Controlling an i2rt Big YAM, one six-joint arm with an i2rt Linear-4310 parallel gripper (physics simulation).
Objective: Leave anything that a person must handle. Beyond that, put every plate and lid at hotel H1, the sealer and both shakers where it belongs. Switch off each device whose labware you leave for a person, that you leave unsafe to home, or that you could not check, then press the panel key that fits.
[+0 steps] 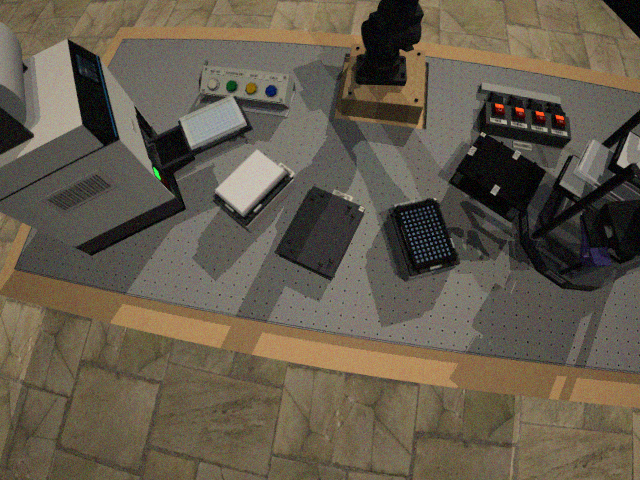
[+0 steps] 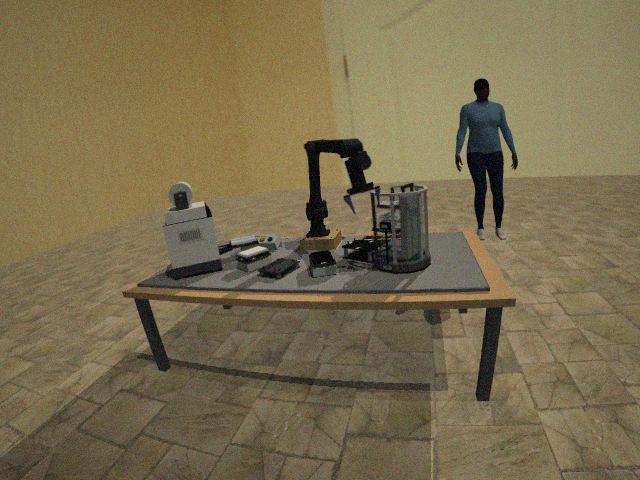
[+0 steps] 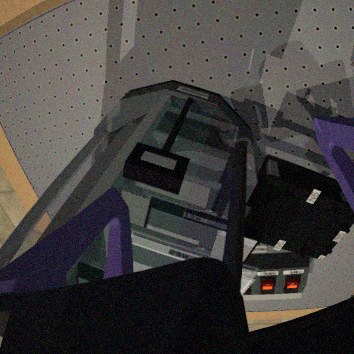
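Pixels of known places: gripper, fingertip midpoint: (image 1: 616, 257) (image 2: 367, 211) (image 3: 216, 163); arm's base, link origin: (image 1: 380, 72) (image 2: 318, 234).
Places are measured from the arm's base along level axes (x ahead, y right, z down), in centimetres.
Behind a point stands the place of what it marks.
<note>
My gripper (image 2: 365, 204) {x 51.5, y -30.4, z -22.0 cm} (image 3: 216, 163) {x 51.5, y -30.4, z -22.0 cm} is open and empty, above the round, clear-walled plate hotel (image 1: 578, 284) {x 49.8, y -40.7, z 1.1 cm} (image 2: 408, 267) {x 50.2, y -45.3, z 2.4 cm} (image 3: 235, 215) {x 41.0, y -32.3, z -13.6 cm}; plates inside are partly hidden. The white sealer-like device (image 1: 124, 191) {x 40.0, y 48.3, z -10.1 cm} (image 2: 191, 253) {x 43.6, y 54.4, z -6.6 cm} at the left has a film roll and a green light. A pale plate (image 1: 212, 122) {x 21.1, y 35.8, z -5.9 cm} lies on its extended tray. A white-topped item (image 1: 253, 181) {x 33.5, y 25.5, z -3.2 cm} (image 2: 253, 252) {x 35.7, y 24.9, z -3.0 cm} sits on a low base. A flat dark unit (image 1: 320, 232) {x 41.7, y 11.6, z 1.9 cm} (image 2: 279, 267) {x 44.0, y 10.3, z 1.9 cm} and a dark well plate (image 1: 424, 235) {x 42.3, y -8.6, z -1.2 cm} on a base stand mid-table. I cannot tell which are shakers.
A key panel (image 1: 245, 96) {x 9.0, y 32.0, z -0.2 cm} has white, green, yellow and blue keys. The switch block (image 1: 524, 128) {x 13.4, y -33.9, z 0.9 cm} (image 3: 277, 262) {x 13.5, y -30.6, z 2.4 cm} shows lit red switches. A black unit with white tags (image 1: 498, 173) {x 27.3, y -25.0, z -1.0 cm} (image 3: 300, 210) {x 29.0, y -25.8, z -1.0 cm} stands beside the hotel. A person (image 2: 484, 129) stands behind the table at the right.
</note>
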